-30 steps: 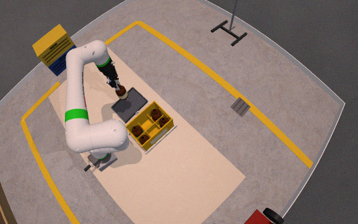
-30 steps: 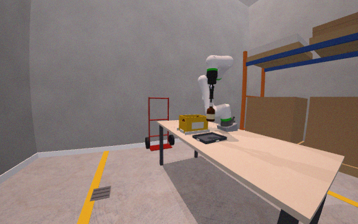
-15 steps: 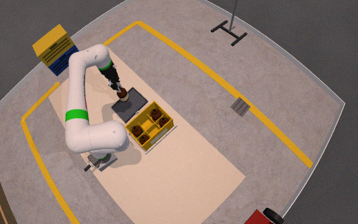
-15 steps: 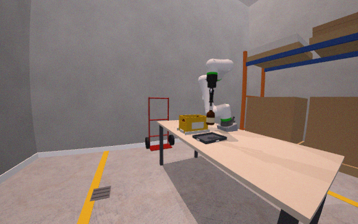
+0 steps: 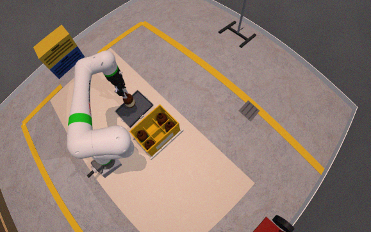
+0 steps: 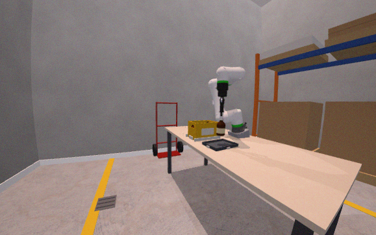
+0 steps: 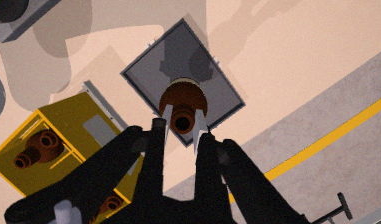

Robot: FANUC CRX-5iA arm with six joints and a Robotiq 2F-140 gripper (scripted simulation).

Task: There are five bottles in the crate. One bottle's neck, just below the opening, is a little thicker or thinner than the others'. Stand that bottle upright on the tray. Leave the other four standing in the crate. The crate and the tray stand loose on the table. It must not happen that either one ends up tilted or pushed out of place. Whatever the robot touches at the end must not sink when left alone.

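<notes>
My gripper is now 9 cm above the brown bottle. From my hand the other things lie so: yellow crate 4 cm behind, 29 cm to the right, 17 cm below; then dark tray 24 cm below.
</notes>
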